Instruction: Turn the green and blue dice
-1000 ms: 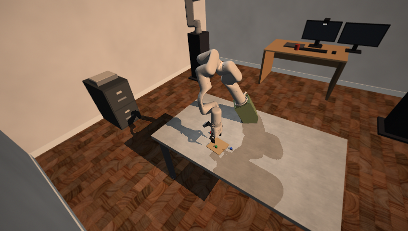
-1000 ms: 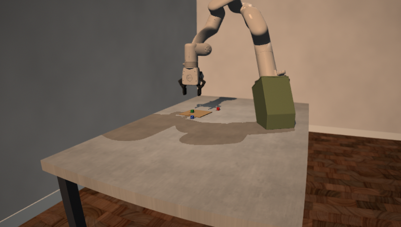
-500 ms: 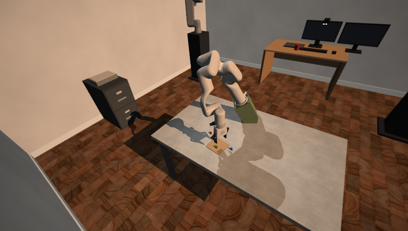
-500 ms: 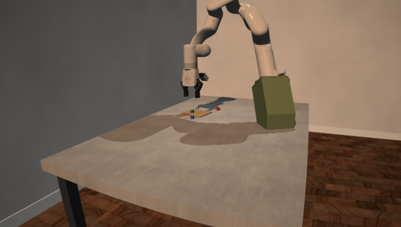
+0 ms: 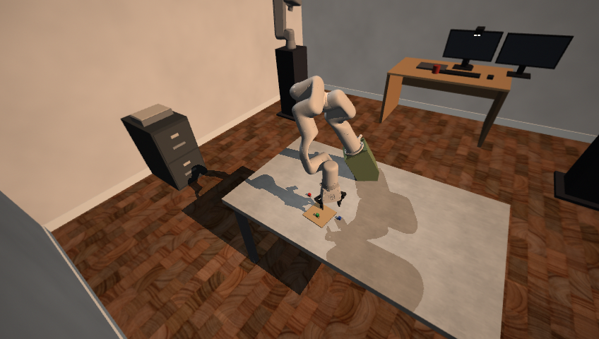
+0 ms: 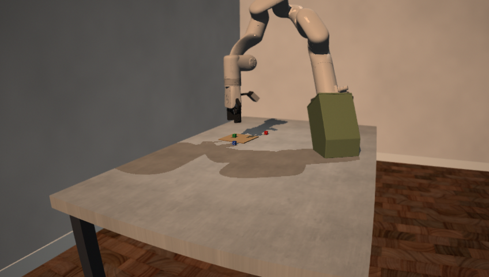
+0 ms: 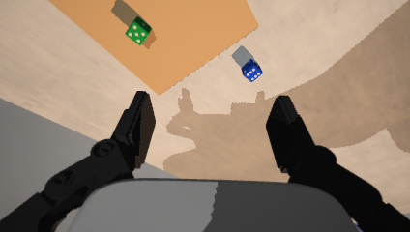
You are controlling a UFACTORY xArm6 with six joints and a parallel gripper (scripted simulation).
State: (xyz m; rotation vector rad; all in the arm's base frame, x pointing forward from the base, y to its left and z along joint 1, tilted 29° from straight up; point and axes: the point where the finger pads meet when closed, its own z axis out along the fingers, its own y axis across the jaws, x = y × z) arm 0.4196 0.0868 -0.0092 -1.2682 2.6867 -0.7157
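The blue die is 20 mm behind my hand, 50 mm to the left of it and 100 mm below it. From my hand the other things lie so: tan mat (10 mm ahead, 60 mm to the right, 100 mm below); green die (30 mm ahead, 60 mm to the right, 90 mm below); red die (80 mm behind, 200 mm to the right, 100 mm below).
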